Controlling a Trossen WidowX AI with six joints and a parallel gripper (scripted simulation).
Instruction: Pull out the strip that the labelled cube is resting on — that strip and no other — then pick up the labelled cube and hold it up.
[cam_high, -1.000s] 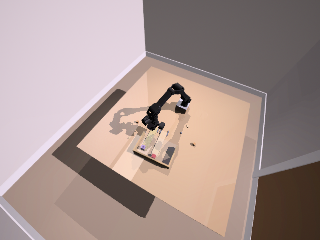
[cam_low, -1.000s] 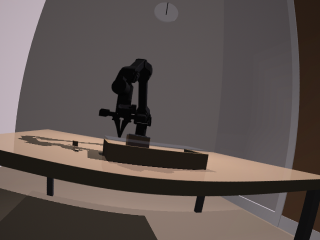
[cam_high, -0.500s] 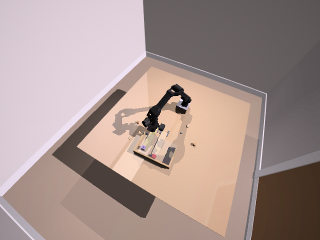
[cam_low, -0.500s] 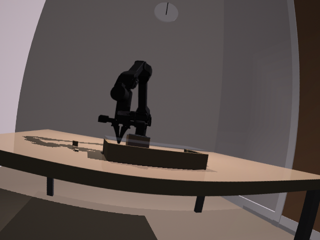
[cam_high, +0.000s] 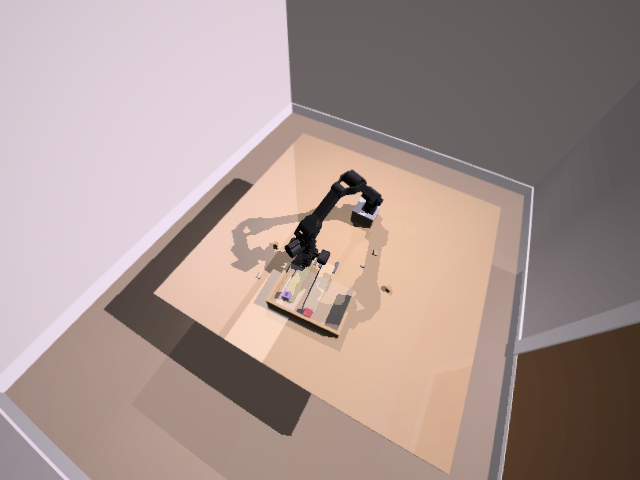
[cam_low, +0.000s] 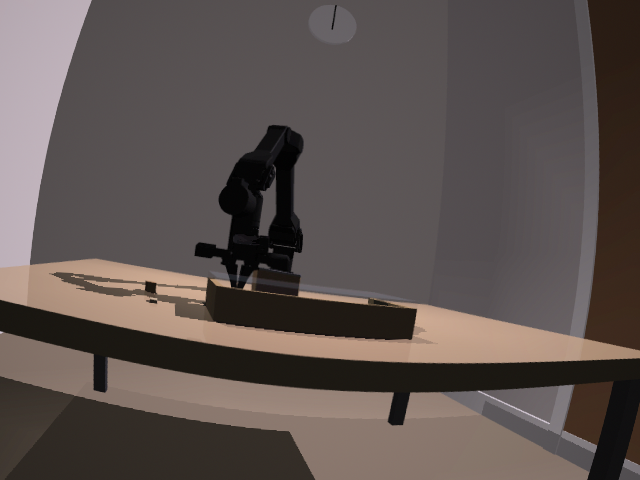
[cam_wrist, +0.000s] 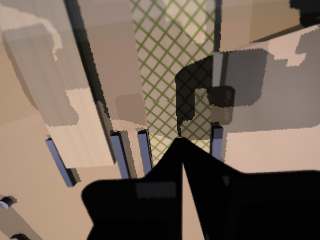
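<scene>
Right now the purple cube is 20 cm ahead of my gripper tip, 1 cm to the left of it and 1 cm above it.
</scene>
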